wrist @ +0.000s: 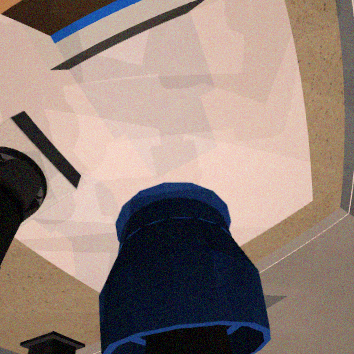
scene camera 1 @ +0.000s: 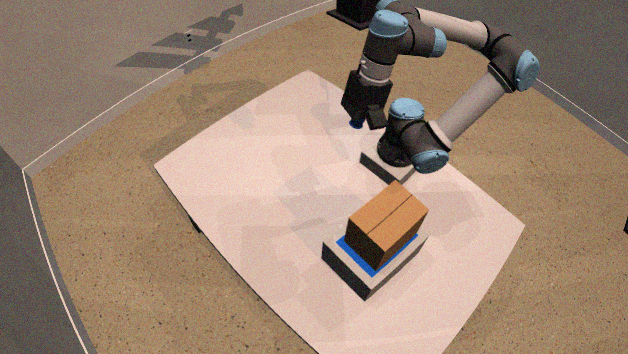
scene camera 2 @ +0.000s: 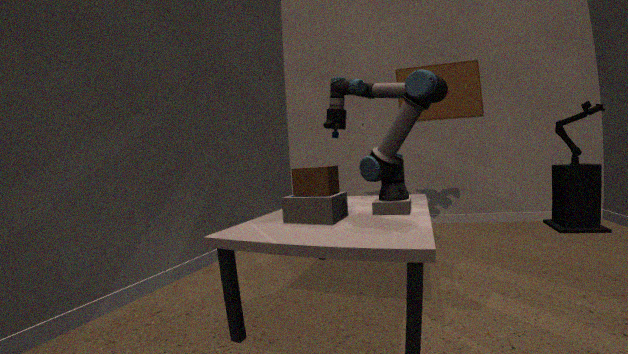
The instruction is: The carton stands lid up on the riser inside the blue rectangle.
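Seen in the pictures: hand at its tool point: (wrist: 174,231) (scene camera 1: 356,124) (scene camera 2: 335,138); arm's base at its link origin: (wrist: 7,182) (scene camera 1: 396,151) (scene camera 2: 393,199).
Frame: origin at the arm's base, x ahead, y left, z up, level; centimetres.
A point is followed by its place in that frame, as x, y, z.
Note:
The orange-brown carton (scene camera 1: 387,216) @[33.5, 21.8, 18.4] (scene camera 2: 315,181) @[29.4, 28.3, 12.3] (wrist: 35,17) @[24.6, 15.2, 13.8] stands level on the riser, with a dark seam along the middle of its top face. The grey riser (scene camera 1: 345,272) @[45.9, 22.0, 0.6] (scene camera 2: 307,210) @[32.6, 31.6, -0.2] (wrist: 107,31) @[30.3, 12.4, 5.6] stands on the table. The blue rectangle (scene camera 1: 355,256) @[42.2, 21.3, 5.6] (wrist: 90,21) @[28.9, 14.4, 5.6] is on the riser's top and shows as a border along the carton's visible lower edges in scene camera 1; the far edges are hidden. My blue suction cup (scene camera 1: 356,125) (scene camera 2: 335,134) (wrist: 172,199) points down, open and bearing nothing. It hangs high above the table, well apart from the carton.
The arm's base stands on a grey block (scene camera 1: 377,167) @[9.8, -0.3, -2.0] (scene camera 2: 391,207) @[-0.2, 8.7, -2.8] (wrist: 47,150) @[9.7, 0.8, -2.6] near the riser on the pale table (scene camera 1: 210,175) @[56.6, -38.3, -6.4] (scene camera 2: 320,240) @[16.5, 53.8, -6.4] (wrist: 250,175) @[50.1, -32.2, -6.4]. A black pedestal (scene camera 2: 576,195) with a small dark arm is away from the table. A brown board (scene camera 2: 460,90) hangs on the wall.

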